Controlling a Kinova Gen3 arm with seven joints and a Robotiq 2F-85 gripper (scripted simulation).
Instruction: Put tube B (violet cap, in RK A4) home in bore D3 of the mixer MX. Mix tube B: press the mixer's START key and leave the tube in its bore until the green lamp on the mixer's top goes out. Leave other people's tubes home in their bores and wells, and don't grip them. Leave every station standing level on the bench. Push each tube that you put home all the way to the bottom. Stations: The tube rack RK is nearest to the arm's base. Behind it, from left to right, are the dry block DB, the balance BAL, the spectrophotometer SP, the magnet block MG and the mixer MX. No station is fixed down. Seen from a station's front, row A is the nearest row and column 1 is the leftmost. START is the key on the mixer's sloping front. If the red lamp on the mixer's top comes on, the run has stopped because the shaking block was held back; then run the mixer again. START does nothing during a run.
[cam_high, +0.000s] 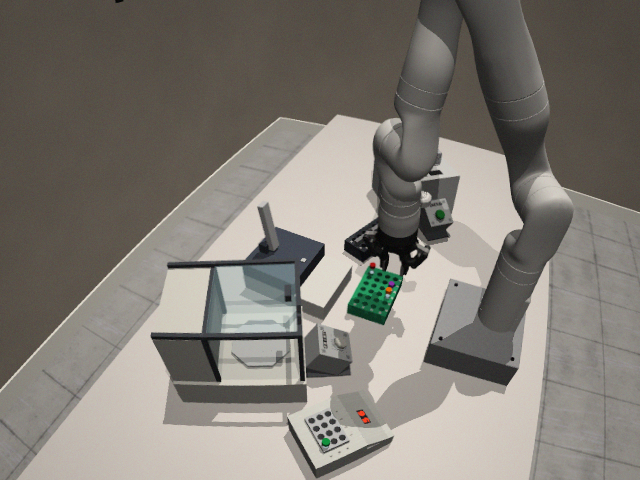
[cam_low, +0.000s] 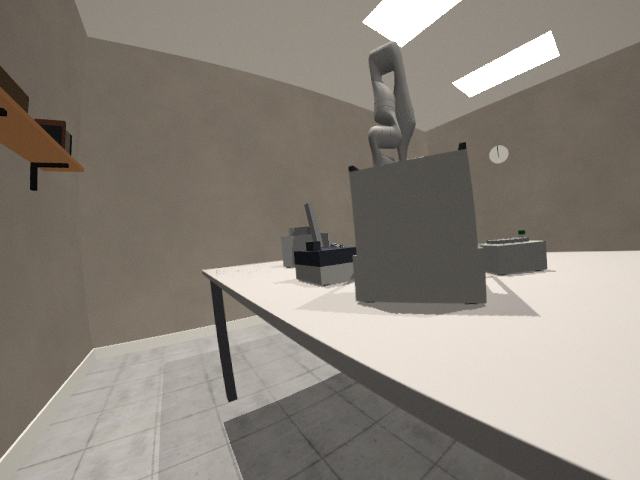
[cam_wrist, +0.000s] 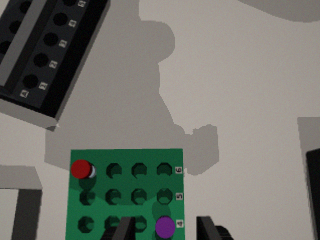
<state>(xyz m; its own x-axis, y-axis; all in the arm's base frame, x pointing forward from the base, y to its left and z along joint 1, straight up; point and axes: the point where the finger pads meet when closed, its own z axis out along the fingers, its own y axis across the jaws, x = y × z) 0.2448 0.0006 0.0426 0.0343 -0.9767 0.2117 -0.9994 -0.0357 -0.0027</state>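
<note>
My gripper is now 2 cm to the right of the orange-capped tube and 8 cm above it. From my hand the other things lie so: red-capped tube: 6 cm ahead, 4 cm to the right, 8 cm below; then green rack RK: 3 cm ahead, 1 cm to the left, 9 cm below; then black magnet block: 11 cm ahead, 16 cm to the right, 9 cm below.
</note>
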